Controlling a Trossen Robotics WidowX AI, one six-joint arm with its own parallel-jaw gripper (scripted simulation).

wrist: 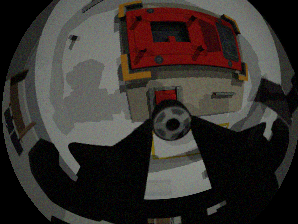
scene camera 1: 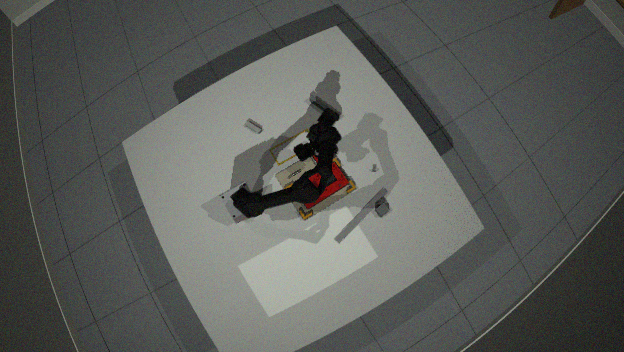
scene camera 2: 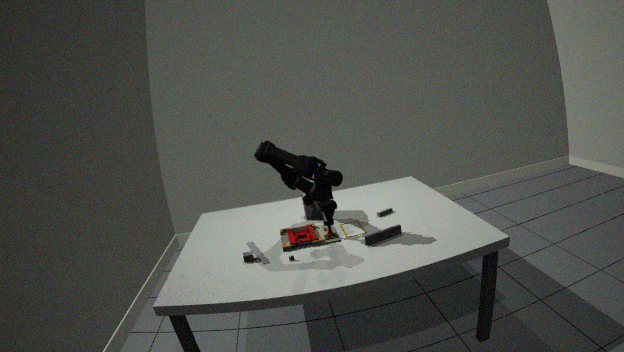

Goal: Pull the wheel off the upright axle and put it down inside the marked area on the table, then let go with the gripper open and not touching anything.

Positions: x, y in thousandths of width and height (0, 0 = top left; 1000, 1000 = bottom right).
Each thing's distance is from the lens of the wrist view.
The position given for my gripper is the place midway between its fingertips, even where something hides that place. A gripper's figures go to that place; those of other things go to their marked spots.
my gripper (wrist: 576, 542): 0.10 m
wheel (wrist: 565, 489): 0.09 m
